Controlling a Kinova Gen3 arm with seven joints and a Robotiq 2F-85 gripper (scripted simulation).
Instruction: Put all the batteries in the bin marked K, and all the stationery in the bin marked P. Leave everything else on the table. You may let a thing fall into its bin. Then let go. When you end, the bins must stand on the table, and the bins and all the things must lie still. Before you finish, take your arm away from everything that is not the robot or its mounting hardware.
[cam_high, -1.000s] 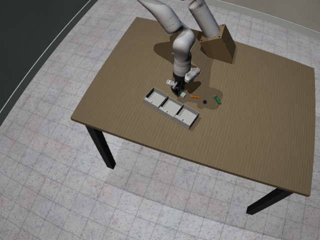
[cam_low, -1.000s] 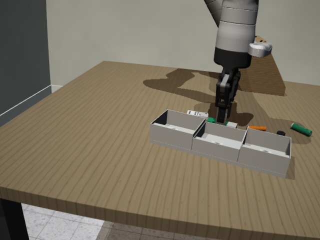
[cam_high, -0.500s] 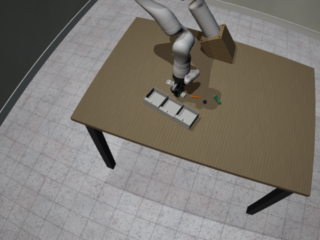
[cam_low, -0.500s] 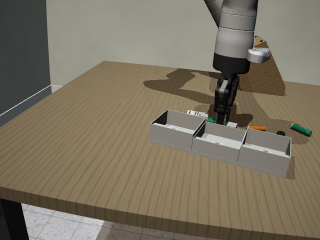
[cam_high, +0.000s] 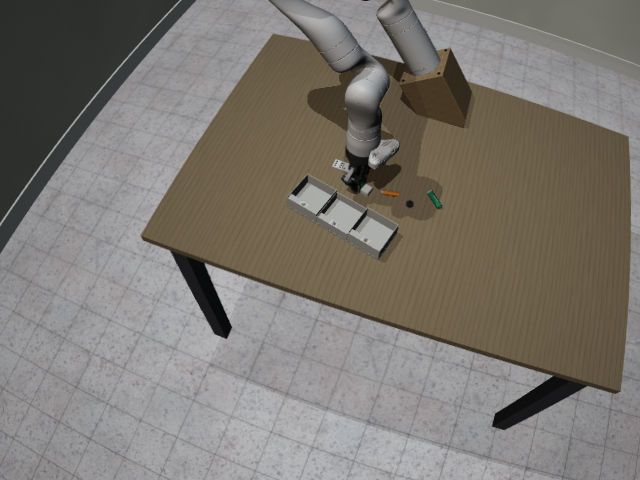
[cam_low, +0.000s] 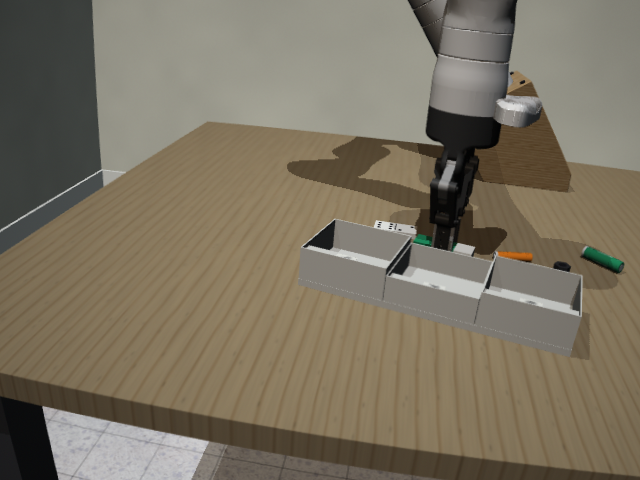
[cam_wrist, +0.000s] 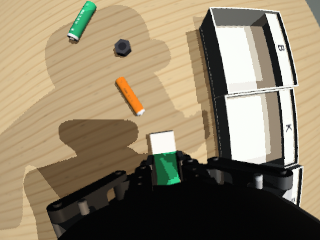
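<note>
Now: the green battery 190 mm to the left of my hand, 30 mm behind it and 10 mm below it. Round my hand: eraser: 20 mm below, 10 mm to the left; then white domino: 60 mm to the right, 40 mm behind, 20 mm below; then orange battery: 80 mm to the left, 20 mm below, 10 mm behind.
</note>
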